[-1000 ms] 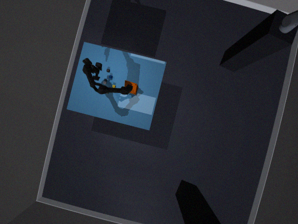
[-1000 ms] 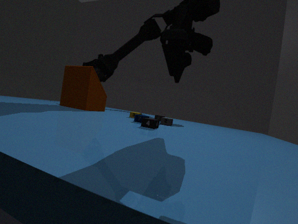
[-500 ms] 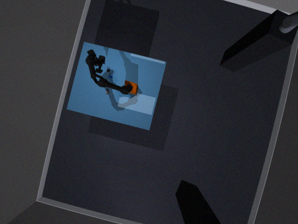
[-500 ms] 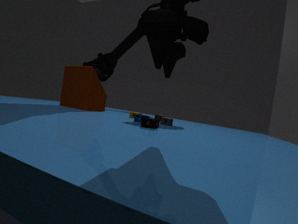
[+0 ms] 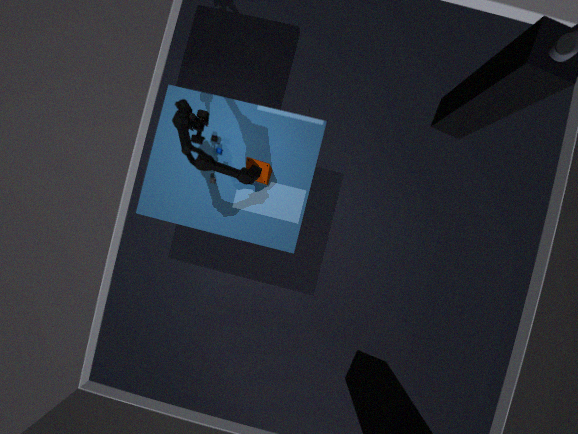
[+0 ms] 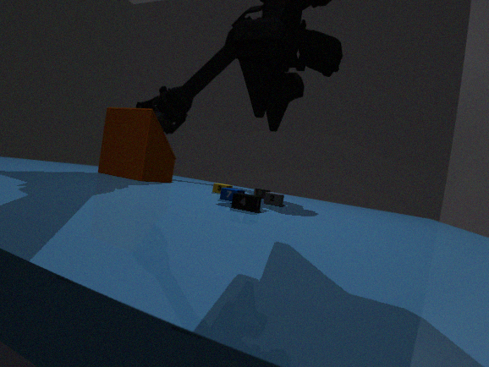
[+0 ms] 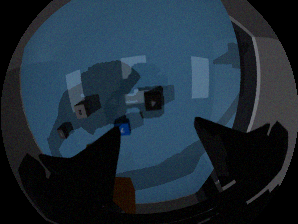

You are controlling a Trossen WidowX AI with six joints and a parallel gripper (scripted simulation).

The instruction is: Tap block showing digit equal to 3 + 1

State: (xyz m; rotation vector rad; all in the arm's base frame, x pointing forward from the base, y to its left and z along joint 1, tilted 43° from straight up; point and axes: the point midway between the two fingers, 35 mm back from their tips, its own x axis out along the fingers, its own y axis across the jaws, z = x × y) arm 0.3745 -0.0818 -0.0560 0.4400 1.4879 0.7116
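Now: the black block 110 mm below my gripper tip, 10 mm to the right of it and 10 mm behind it. Also, from my gripper tip: white block (150 mm to the left, 110 mm below, 30 mm behind); blue block (110 mm below, 70 mm behind, 50 mm to the left); yellow block (160 mm behind, 150 mm to the left, 110 mm below).
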